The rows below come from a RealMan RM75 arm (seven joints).
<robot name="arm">
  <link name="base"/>
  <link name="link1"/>
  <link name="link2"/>
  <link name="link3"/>
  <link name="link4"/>
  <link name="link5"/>
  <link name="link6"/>
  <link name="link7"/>
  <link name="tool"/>
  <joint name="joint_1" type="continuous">
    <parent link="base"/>
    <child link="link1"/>
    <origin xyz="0 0 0.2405" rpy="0 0 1.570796"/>
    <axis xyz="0 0 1"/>
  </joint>
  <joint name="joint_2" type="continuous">
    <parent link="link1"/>
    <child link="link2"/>
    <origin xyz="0 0 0" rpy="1.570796 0 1.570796"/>
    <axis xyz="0 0 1"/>
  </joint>
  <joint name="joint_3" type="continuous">
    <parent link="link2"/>
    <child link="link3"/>
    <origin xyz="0 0.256 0" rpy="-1.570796 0 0"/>
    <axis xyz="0 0 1"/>
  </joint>
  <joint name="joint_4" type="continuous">
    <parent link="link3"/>
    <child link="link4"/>
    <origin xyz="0 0 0" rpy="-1.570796 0 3.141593"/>
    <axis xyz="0 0 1"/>
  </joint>
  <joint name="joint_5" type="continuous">
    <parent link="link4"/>
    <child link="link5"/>
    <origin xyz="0 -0.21 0" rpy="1.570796 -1.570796 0"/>
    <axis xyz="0 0 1"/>
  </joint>
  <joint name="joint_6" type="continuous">
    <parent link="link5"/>
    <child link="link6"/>
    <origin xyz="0 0 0" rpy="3.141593 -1.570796 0"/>
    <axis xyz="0 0 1"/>
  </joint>
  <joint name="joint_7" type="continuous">
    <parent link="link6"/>
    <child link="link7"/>
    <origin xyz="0.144 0 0" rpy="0 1.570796 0"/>
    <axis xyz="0 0 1"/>
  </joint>
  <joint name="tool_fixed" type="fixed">
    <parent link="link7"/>
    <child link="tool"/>
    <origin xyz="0 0 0" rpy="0 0 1.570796"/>
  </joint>
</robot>
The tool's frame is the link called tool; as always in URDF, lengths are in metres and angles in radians. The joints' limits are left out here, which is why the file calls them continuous.
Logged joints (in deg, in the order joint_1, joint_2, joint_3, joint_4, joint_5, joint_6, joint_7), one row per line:
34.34, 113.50, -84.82, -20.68, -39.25, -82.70, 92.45
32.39, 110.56, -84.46, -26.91, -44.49, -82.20, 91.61
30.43, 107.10, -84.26, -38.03, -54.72, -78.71, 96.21
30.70, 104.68, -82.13, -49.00, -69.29, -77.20, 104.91
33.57, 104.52, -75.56, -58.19, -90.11, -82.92, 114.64
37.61, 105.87, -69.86, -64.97, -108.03, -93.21, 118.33
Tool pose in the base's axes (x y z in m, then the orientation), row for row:
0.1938, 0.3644, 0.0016, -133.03, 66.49, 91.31
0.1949, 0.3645, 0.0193, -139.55, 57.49, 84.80
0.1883, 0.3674, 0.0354, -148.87, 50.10, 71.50
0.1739, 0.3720, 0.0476, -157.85, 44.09, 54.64
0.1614, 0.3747, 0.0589, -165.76, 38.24, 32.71
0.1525, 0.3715, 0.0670, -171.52, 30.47, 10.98
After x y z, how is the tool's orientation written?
As a rotation vector, in degrees.
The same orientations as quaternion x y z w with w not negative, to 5 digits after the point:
-0.76141, 0.38056, 0.52262, 0.04785
-0.80464, 0.33148, 0.48895, 0.06001
-0.86080, 0.28969, 0.41343, 0.06469
-0.91187, 0.25470, 0.31565, 0.06314
-0.95521, 0.22036, 0.18849, 0.05905
-0.98152, 0.17436, 0.06283, 0.04753

